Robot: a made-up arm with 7 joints.
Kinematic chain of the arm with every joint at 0, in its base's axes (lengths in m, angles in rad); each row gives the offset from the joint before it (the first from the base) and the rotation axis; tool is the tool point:
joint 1: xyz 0 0 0 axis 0 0.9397 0.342
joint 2: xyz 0 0 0 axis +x
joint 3: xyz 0 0 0 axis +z
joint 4: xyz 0.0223 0 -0.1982 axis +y
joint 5: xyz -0.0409 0 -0.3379 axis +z
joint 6: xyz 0 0 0 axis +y
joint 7: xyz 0 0 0 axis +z
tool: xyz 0 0 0
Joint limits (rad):
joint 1: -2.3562..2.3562
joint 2: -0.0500..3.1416
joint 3: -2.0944..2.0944
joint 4: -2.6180..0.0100
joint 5: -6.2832..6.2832
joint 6: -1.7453..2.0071
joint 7: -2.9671..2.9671
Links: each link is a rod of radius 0.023 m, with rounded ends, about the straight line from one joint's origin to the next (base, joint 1, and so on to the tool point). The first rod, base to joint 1, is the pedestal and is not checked.
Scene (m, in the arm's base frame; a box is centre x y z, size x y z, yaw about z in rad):
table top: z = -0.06
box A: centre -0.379 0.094 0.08 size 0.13 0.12 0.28 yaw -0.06
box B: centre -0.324 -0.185 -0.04 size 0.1 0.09 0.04 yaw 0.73
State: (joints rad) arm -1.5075 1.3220 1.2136 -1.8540 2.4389 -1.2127 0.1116
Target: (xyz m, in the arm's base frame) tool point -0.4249 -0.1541 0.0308
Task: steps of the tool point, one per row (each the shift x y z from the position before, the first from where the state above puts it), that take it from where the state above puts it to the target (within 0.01 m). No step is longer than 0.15 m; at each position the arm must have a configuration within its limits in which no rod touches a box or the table.
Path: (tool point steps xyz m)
1: -0.0401 -0.0648 0.0260
2: -0.0165 -0.0806 0.0302
3: 0.0100 -0.0902 0.0272
4: 0.0361 -0.0927 0.0163
5: -0.1060 -0.0261 -0.0717
6: -0.0788 -0.0221 -0.1054
7: -0.0411 -0.0192 -0.1260

